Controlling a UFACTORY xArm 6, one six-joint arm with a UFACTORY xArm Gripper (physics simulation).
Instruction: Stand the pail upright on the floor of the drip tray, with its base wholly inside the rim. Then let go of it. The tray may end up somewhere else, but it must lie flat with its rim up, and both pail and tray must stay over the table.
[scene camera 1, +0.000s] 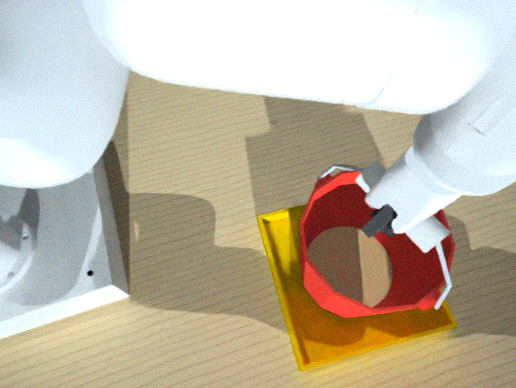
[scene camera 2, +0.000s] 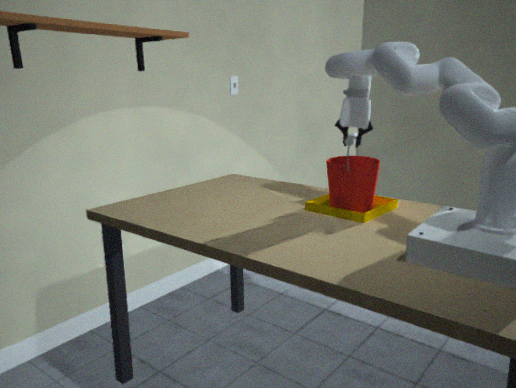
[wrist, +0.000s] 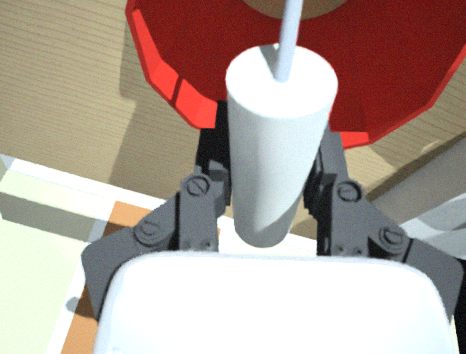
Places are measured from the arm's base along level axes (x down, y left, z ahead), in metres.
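Pixels of known places: gripper, fingertip midpoint: (scene camera 1: 394, 214) (scene camera 2: 351, 146); arm's base at its link origin: (scene camera 2: 494, 226).
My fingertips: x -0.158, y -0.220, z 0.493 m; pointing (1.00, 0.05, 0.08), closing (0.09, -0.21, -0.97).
Ahead of a thing's pixels: the offset from my fingertips to its top centre. "pt": to the spot under its first point. Level surfaces: height alone.
The red pail (scene camera 1: 350, 306) (scene camera 2: 353, 185) (wrist: 390, 55) is about upright, open end up, over the yellow drip tray {dz -0.006, dx +0.205, dy -0.009 m} (scene camera 1: 330, 345) (scene camera 2: 334, 212). The tray lies flat on the table, rim up. In scene camera 1 the pail covers the tray's upper right part. In scene camera 2 its low end meets the near rim, which hides whether the base touches the tray floor. My gripper (scene camera 2: 352, 142) (wrist: 268, 123) is above the pail's mouth, shut on the white grip of its wire handle {pt dz +0.011, dx -0.006, dy -0.076 m} (scene camera 1: 446, 270) (wrist: 287, 40).
The wooden table {dx +0.238 m} (scene camera 1: 195, 345) (scene camera 2: 190, 210) carries the tray. The robot's base block (scene camera 1: 107, 250) (scene camera 2: 450, 255) stands to the tray's left in scene camera 1. A wall shelf (scene camera 2: 95, 27) hangs at the far left in scene camera 2. The arm (scene camera 1: 280, 50) (scene camera 2: 425, 77) reaches over the table.
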